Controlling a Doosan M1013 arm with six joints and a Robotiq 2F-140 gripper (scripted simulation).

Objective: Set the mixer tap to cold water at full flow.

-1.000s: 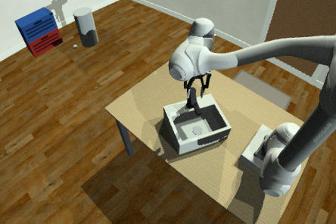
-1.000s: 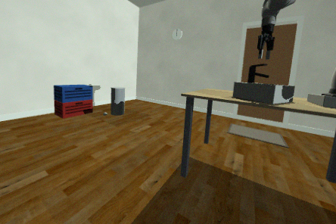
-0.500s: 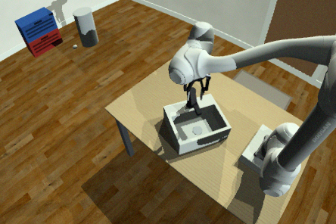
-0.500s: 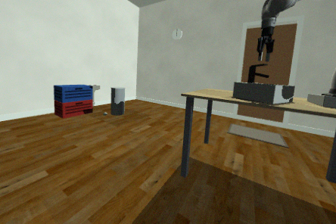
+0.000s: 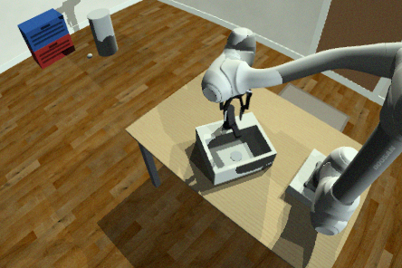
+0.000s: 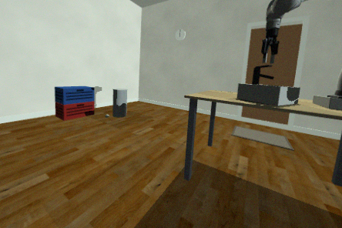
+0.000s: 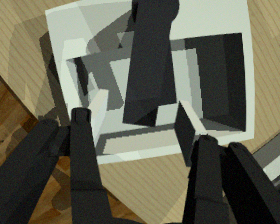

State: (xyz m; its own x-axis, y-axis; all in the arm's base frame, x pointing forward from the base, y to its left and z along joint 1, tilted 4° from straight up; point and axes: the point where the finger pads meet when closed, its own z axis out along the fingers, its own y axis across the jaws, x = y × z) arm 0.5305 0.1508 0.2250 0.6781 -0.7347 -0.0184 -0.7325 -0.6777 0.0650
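My hand is 50 mm above the lever, 30 mm to the left of it and 30 mm short of it. Round my hand: white sink basin: 290 mm below, 40 mm behind, 10 mm to the right.
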